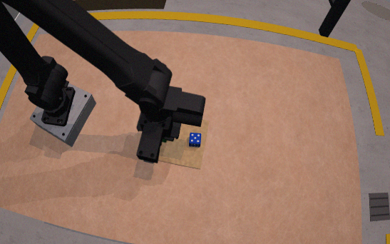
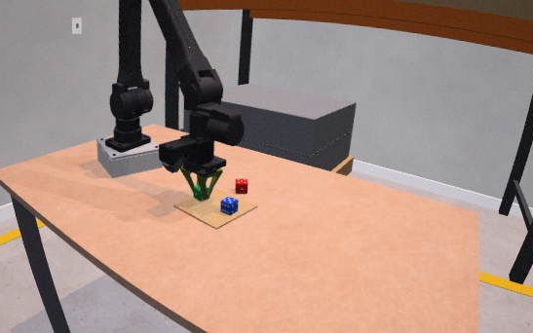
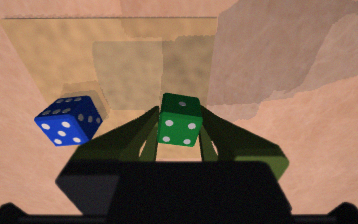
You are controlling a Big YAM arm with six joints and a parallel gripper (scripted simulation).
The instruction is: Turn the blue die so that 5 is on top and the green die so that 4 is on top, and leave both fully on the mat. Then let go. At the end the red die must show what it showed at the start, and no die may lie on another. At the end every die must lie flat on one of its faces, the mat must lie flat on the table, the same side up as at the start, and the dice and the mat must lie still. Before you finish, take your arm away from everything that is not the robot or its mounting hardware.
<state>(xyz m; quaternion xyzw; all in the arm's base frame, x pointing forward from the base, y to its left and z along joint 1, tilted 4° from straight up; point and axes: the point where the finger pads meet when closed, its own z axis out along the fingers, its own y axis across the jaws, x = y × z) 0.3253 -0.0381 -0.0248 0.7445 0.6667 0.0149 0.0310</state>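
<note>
My gripper is now right at the green die. Also, from my hand: tan mat: 5 cm ahead, 2 cm below; then red die: 5 cm ahead, 10 cm to the left; then blue die: 9 cm ahead, 1 cm to the right.
</note>
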